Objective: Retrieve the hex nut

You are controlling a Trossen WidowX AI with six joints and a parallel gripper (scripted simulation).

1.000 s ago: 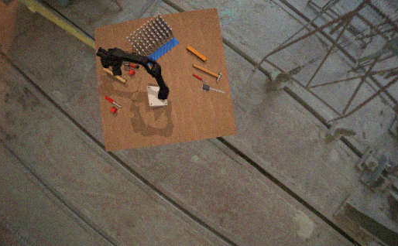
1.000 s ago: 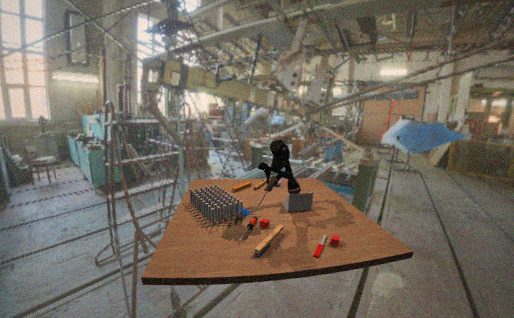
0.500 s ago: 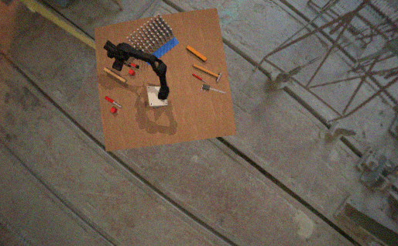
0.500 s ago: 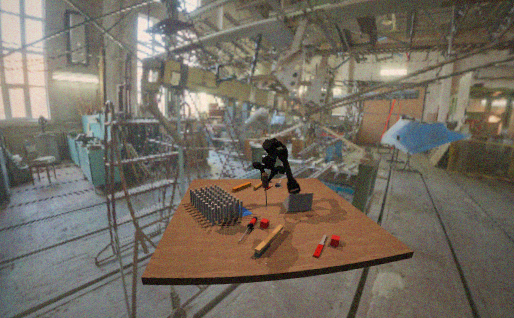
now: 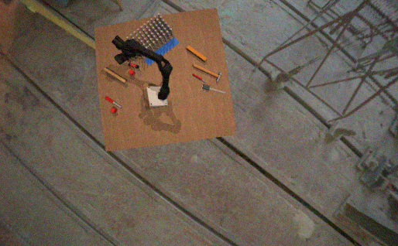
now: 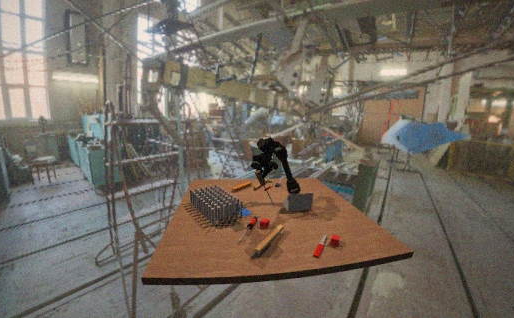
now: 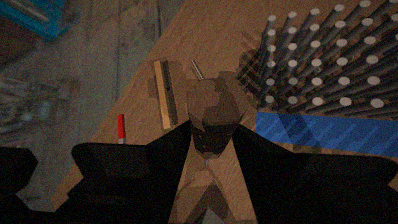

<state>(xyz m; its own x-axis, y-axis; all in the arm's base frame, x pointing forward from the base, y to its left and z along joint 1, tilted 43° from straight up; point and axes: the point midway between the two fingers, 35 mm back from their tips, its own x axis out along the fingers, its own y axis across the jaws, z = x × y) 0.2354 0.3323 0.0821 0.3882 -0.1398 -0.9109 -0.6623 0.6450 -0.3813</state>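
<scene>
Right now the thin hook tool is 90 mm below my gripper tip, 50 mm behind it and 10 mm to the right of it. From my gripper tip the other things lie so: blue taped strip 270 mm below, 200 mm to the right, 180 mm ahead; orange bar 540 mm to the right, 250 mm below, 130 mm ahead.
</scene>
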